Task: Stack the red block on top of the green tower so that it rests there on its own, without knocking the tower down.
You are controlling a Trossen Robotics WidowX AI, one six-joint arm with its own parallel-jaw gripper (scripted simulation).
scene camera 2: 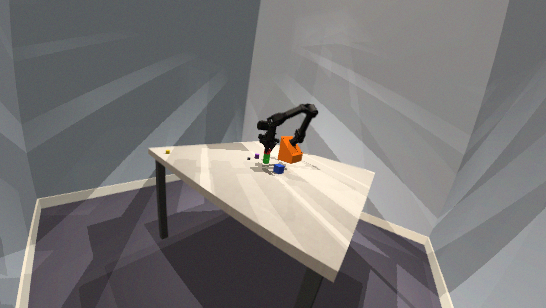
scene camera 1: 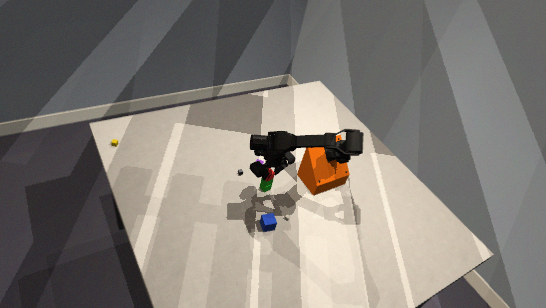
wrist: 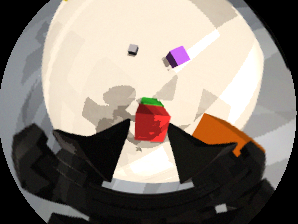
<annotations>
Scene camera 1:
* gripper: 269,177
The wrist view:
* gripper: 149,123
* red block: 151,122
</annotations>
